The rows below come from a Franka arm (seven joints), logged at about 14 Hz.
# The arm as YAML. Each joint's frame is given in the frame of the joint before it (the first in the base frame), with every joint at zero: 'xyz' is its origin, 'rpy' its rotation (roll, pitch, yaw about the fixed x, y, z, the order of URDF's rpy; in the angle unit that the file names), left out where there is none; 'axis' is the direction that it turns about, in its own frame. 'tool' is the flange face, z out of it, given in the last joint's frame.
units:
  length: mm
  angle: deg
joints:
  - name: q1
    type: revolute
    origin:
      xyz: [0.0, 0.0, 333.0]
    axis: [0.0, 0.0, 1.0]
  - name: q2
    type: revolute
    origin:
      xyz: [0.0, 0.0, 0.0]
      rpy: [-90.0, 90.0, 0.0]
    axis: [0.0, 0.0, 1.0]
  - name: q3
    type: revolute
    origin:
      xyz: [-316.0, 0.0, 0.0]
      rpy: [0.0, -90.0, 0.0]
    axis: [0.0, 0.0, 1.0]
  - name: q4
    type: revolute
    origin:
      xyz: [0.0, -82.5, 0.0]
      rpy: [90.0, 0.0, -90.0]
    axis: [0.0, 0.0, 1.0]
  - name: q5
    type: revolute
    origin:
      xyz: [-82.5, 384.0, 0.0]
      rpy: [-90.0, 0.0, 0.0]
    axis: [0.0, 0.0, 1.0]
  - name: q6
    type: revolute
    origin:
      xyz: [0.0, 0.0, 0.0]
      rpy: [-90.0, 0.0, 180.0]
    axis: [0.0, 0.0, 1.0]
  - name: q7
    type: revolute
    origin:
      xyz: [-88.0, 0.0, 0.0]
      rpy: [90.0, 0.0, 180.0]
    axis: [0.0, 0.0, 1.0]
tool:
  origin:
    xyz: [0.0, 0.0, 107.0]
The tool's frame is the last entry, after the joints.
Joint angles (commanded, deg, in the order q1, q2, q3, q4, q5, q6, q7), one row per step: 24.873 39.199 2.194 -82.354 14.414 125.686 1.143; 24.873 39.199 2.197 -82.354 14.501 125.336 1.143; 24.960 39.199 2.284 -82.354 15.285 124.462 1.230; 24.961 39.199 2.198 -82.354 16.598 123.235 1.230; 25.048 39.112 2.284 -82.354 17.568 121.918 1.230; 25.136 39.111 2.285 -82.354 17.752 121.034 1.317; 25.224 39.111 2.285 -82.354 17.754 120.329 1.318; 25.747 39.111 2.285 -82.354 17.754 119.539 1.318; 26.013 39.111 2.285 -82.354 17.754 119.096 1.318; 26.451 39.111 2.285 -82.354 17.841 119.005 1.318; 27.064 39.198 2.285 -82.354 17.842 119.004 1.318; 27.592 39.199 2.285 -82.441 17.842 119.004 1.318; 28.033 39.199 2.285 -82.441 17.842 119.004 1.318; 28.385 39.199 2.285 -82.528 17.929 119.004 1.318
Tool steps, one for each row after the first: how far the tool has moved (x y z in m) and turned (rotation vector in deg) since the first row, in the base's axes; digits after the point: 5 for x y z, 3 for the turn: -0.00067 0.00000 -0.00054 -0.042 0.357 0.040; -0.00335 0.00207 -0.00175 0.326 1.513 -0.086; -0.00552 0.00190 -0.00341 0.904 3.134 -0.519; -0.00912 0.00413 -0.00401 1.334 4.671 -0.511; -0.01141 0.00510 -0.00522 1.201 5.577 -0.368; -0.01332 0.00596 -0.00620 0.984 6.225 -0.098; -0.01802 0.01157 -0.00729 0.713 6.953 0.630; -0.02052 0.01439 -0.00789 0.559 7.359 1.011; -0.02341 0.01923 -0.00799 0.571 7.480 1.430; -0.02731 0.02587 -0.00908 0.493 7.562 2.039; -0.03099 0.03142 -0.00979 0.417 7.642 2.566; -0.03383 0.03616 -0.00979 0.388 7.644 3.006; -0.03647 0.03983 -0.01045 0.390 7.758 3.315
